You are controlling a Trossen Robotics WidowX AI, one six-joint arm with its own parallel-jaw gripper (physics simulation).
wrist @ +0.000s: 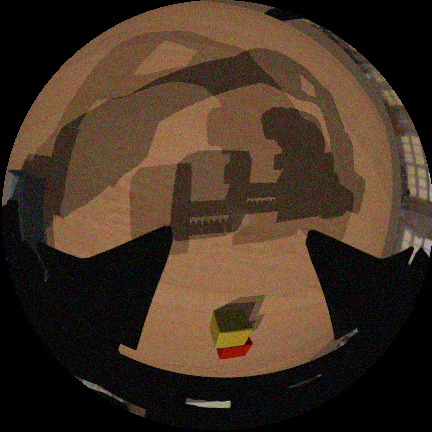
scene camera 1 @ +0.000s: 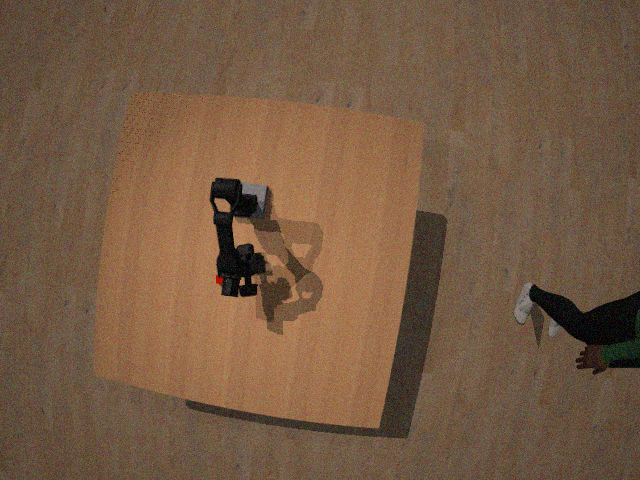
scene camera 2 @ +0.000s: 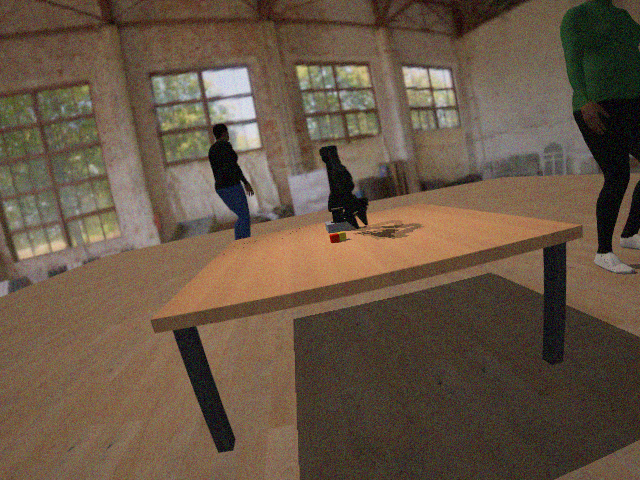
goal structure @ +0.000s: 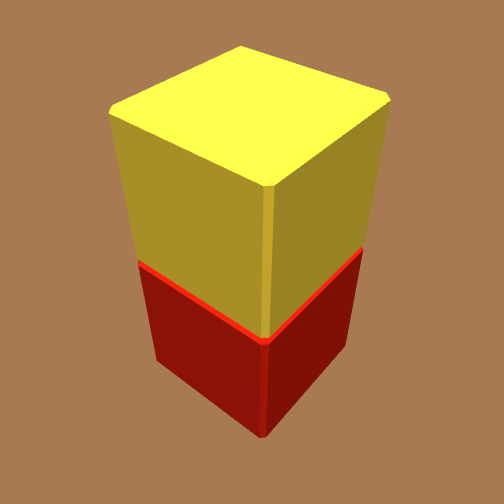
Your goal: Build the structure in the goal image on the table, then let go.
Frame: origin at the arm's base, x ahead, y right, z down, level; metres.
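Seen in the pictures: gripper, fingertip midpoint: [wrist: 243, 235] [scene camera 1: 256, 273] [scene camera 2: 362, 227]; arm's base, link origin: [scene camera 1: 248, 204] [scene camera 2: 338, 221].
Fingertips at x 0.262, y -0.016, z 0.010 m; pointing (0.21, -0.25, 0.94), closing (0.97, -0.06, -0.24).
Offsets run from my fingertips to a thing's middle. Level surfaces: height alone.
A red block @[dx +0.019, dy +0.144, dz +0.016 m] [scene camera 1: 219, 280] [scene camera 2: 334, 238] [wrist: 234, 352] and a yellow block @[dx +0.010, dy +0.109, dz +0.016 m] [scene camera 2: 342, 236] [wrist: 233, 339] sit side by side on the table, seemingly touching. In the wrist view the red block is partly hidden behind the yellow one. In the first scene view the red block peeks out left of the gripper and the yellow block is hidden under the arm. My gripper [scene camera 1: 239, 290] [scene camera 2: 361, 225] [wrist: 243, 235] is open and empty, pointing down above the table. In the wrist view the blocks show low between the two black fingers.
The wooden table @[dz +0.032 m] [scene camera 1: 330, 170] [scene camera 2: 268, 279] [wrist: 185, 280] carries the arm's grey base plate [scene camera 1: 261, 193] [scene camera 2: 338, 226], near the blocks in the second scene view. Dark arm shadows fall on the table beside the gripper. Two people stand off the table.
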